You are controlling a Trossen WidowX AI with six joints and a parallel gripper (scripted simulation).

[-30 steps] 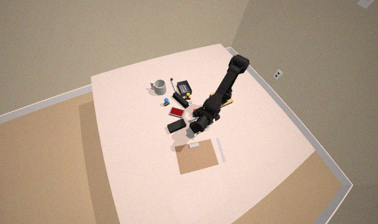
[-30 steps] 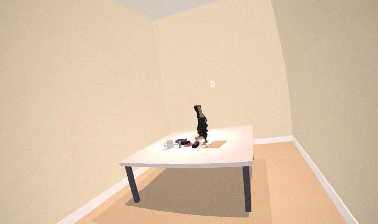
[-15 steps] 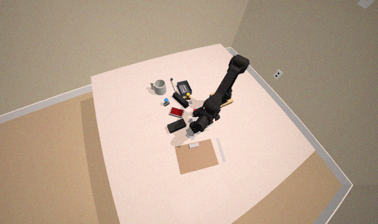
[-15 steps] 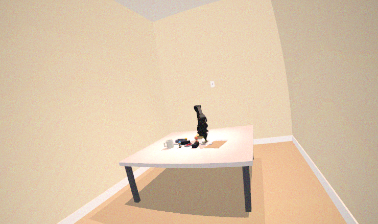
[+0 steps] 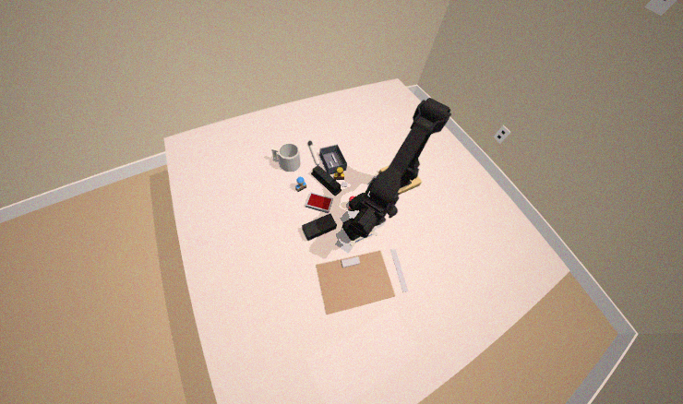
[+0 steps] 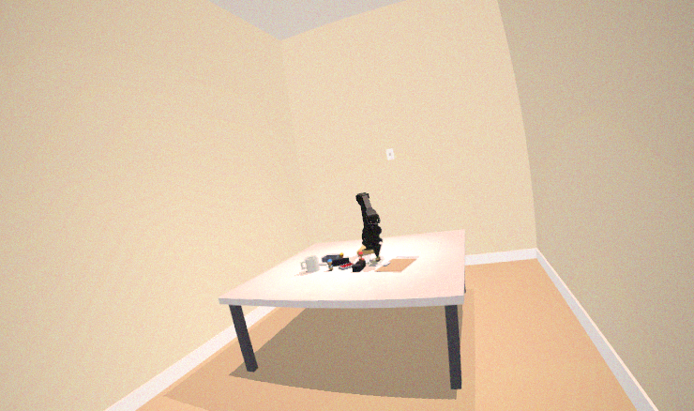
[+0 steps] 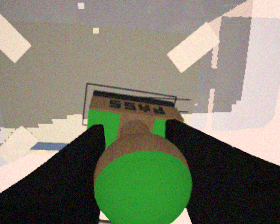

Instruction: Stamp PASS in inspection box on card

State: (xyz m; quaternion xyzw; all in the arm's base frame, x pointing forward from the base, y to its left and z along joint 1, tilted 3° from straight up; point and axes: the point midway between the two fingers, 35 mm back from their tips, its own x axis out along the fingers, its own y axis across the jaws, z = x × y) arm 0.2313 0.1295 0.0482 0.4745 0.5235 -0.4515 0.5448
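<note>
Now: the cream card 20 mm ahead of my gripper tip and 30 mm below it. Round my gripper tip: black box 150 mm ahead, 70 mm to the right, 10 mm below; grey ruler 40 mm behind, 180 mm to the left, 30 mm below; red-knobbed stamp 110 mm to the right, 10 mm below.
</note>
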